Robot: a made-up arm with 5 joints. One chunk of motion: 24 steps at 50 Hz.
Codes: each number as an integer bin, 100 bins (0 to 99) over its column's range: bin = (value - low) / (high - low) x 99, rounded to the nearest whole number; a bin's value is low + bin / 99 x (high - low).
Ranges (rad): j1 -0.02..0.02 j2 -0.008..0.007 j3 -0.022..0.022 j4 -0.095..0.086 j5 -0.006..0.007
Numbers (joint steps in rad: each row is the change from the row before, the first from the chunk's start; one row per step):
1: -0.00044 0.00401 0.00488 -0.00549 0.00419
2: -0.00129 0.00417 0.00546 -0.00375 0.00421
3: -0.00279 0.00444 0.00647 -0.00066 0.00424
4: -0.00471 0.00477 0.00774 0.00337 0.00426
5: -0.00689 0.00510 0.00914 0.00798 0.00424
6: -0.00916 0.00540 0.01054 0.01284 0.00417
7: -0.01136 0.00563 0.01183 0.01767 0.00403
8: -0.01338 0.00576 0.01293 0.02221 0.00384
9: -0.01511 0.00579 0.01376 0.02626 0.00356
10: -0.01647 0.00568 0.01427 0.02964 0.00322
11: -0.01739 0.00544 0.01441 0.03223 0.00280
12: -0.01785 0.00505 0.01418 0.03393 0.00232
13: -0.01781 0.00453 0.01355 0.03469 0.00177
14: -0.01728 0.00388 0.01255 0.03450 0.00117
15: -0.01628 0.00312 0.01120 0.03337 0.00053
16: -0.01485 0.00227 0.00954 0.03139 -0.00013
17: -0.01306 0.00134 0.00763 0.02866 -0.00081
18: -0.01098 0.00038 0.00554 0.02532 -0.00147
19: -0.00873 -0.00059 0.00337 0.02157 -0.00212
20: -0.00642 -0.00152 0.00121 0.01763 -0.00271
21: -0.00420 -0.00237 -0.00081 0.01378 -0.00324
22: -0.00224 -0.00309 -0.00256 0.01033 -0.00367
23: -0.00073 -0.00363 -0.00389 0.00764 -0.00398
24: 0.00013 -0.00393 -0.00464 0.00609 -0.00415
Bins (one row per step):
1: 48 79 60 49 78
2: 46 80 62 50 78
3: 43 82 64 52 78
4: 38 84 67 54 78
5: 32 86 70 56 78
6: 27 88 73 59 77
7: 21 90 76 62 76
8: 16 91 79 64 75
9: 12 91 80 66 73
10: 9 90 82 68 70
11: 6 89 82 70 67
12: 5 86 81 71 63
13: 5 83 80 71 59
14: 7 78 78 71 55
15: 9 73 75 70 50
16: 13 68 71 69 45
17: 17 62 67 68 40
18: 22 55 62 66 34
19: 28 49 57 64 30
20: 34 43 52 62 25
21: 39 37 48 59 21
22: 44 32 44 58 18
23: 48 29 41 56 15
24: 50 27 39 55 14

